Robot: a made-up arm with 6 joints.
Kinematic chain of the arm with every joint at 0, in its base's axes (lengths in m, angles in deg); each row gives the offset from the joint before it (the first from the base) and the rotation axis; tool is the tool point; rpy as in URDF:
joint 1: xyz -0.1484 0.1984 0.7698 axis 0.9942 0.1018 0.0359
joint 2: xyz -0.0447 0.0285 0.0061 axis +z
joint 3: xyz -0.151 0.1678 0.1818 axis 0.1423 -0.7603 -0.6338
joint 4: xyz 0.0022 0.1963 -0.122 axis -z
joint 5: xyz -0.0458 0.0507 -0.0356 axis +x
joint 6: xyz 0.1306 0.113 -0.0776 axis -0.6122 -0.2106 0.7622
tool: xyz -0.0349 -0.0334 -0.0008 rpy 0 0 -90
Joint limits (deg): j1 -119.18..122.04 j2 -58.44..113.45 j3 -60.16..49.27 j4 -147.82..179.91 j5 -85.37..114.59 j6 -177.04..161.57
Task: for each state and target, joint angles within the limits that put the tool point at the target. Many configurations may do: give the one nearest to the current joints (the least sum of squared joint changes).
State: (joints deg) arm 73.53 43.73 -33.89 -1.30 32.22 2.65
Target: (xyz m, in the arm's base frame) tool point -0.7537 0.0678 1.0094
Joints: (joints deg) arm 86.11 31.18 -47.93 -12.56 38.65 -3.76
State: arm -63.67 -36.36 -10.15 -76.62 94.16 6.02
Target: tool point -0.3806 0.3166 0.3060
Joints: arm -87.22 -9.10 -3.64 -108.75 87.49 2.52
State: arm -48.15 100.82 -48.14 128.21 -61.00 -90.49
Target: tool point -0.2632 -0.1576 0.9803
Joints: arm -36.52 108.27 -53.41 129.31 -68.67 -89.29
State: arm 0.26 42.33 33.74 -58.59 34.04 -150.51
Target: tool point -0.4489 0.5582 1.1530
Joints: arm 28.66 29.10 43.86 -45.52 37.95 -152.26
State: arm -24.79 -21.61 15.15 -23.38 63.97 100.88
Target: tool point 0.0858 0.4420 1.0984
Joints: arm 17.29 -28.78 47.46 -6.13 73.88 104.46
